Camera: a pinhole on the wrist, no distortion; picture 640 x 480 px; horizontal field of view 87.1 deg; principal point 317.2 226.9 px. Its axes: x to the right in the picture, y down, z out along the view. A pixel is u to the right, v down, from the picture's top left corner.
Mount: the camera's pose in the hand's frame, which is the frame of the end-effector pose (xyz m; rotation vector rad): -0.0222 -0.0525 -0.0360 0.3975 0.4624 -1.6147
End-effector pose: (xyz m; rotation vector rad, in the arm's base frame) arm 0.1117 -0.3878 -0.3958 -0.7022 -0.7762 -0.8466
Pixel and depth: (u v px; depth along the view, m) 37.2 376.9 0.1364
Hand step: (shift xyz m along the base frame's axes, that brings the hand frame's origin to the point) -0.0453 0.0728 0.1204
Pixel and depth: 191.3 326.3 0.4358
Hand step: -0.1965 0.2064 0.3570
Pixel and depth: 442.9 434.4 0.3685
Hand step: -0.2933 -0.1020 0.3495
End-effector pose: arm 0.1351 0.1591 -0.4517 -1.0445 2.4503 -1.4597
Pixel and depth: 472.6 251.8 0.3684
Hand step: 0.2788 -0.2556 0.2126
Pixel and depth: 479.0 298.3 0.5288
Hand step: 0.3364 -0.4177 0.3147
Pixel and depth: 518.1 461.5 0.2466
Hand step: 0.0912 -0.2459 0.2439
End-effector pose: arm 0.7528 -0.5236 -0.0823 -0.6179 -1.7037 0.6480
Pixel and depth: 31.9 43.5 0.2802
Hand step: -0.2954 -0.1252 -0.1774
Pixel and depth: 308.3 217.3 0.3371
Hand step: -0.2608 -0.1985 0.0860
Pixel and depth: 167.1 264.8 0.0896
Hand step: -0.0620 -0.0573 0.0294
